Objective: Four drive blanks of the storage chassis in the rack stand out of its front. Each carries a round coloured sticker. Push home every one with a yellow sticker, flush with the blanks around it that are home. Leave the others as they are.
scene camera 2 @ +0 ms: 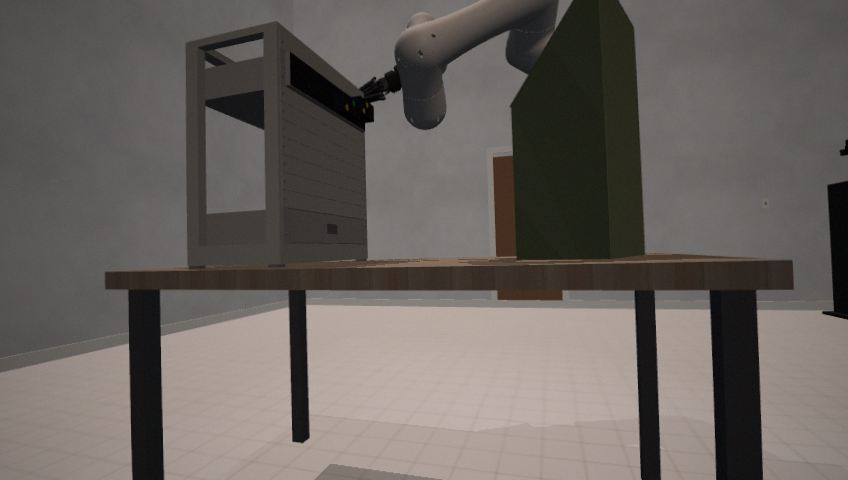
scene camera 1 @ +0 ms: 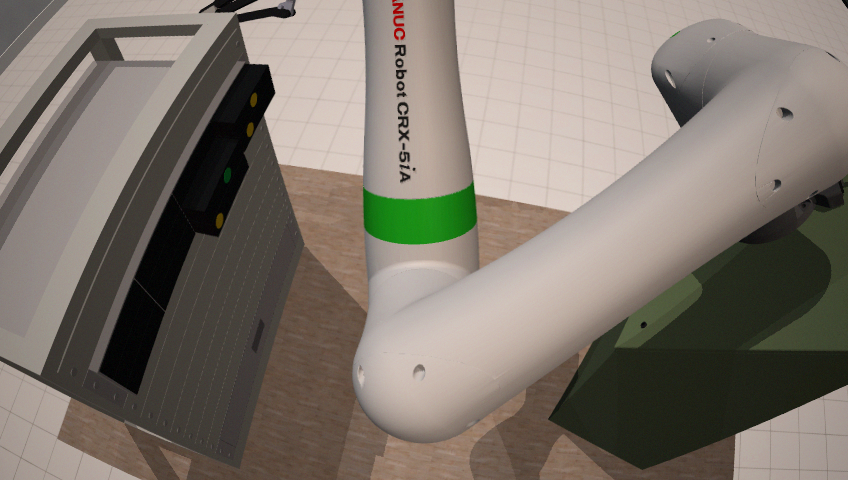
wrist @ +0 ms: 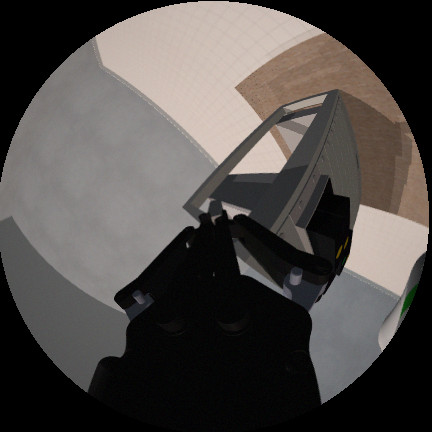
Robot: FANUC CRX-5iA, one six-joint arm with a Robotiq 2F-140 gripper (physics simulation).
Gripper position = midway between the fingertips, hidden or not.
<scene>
I see my gripper [wrist: 217, 207] and a grey rack [scene camera 1: 155, 242].
The grey rack shows as well in scene camera 2 [scene camera 2: 313, 118] and in the wrist view [wrist: 312, 202].
</scene>
